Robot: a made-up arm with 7 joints.
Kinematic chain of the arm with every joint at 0, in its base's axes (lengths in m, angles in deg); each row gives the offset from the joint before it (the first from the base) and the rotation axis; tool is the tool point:
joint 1: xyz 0 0 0 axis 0 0.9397 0.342
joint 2: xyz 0 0 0 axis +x
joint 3: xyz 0 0 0 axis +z
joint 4: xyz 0.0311 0 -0.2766 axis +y
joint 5: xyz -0.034 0 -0.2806 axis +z
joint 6: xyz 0 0 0 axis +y
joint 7: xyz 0 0 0 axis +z
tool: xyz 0 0 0
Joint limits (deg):
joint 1: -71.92..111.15
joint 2: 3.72..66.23
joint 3: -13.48..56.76
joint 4: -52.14..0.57
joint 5: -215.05..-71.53
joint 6: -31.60..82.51
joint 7: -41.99..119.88
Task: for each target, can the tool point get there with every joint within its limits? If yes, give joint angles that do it. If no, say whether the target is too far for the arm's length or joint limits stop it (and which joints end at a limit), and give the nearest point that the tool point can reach.
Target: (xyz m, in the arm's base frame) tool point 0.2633 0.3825 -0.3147
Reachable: yes | joints -24.00 45.88 8.24 -14.35 -87.87 10.70 28.66
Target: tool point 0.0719 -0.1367 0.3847
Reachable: no: joint limits stop it (at a limit: joint 1, joint 2, joint 4) | nearest point 0.3672 0.2970 0.2385 | short by 0.545 m
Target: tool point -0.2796 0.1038 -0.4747
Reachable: yes | joints 33.92 11.61 24.81 -8.81 -204.08 -19.11 -5.28
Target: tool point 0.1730 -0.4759 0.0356
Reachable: no: joint limits stop it (at a limit: joint 1, joint 2, joint 3, joint 4) | nearest point 0.4896 -0.2004 0.0093 | short by 0.420 m
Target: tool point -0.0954 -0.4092 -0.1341
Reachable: no: joint limits stop it (at a limit: joint 1, joint 2, joint 3, joint 4) | nearest point -0.4930 -0.1566 -0.1112 | short by 0.472 m
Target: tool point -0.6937 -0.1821 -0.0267
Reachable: no: too far | nearest point -0.5422 -0.1423 -0.0209 | short by 0.157 m
